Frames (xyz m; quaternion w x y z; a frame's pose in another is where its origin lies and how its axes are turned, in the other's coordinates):
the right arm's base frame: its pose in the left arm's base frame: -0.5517 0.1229 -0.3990 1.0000 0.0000 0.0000 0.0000
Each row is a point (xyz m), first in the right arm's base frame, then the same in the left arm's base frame.
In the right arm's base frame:
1: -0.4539 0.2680 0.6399
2: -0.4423 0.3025 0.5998
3: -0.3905 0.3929 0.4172
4: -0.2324 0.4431 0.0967
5: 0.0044 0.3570 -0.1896
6: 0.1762 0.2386 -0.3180
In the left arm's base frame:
1: -1.0056 0.3909 0.2409
2: -0.9940 0.4254 0.2008
3: -0.9422 0.5158 0.0182
4: -0.7841 0.5660 -0.3023
5: -0.5473 0.4799 -0.5886
6: -0.3755 0.3615 -0.7170

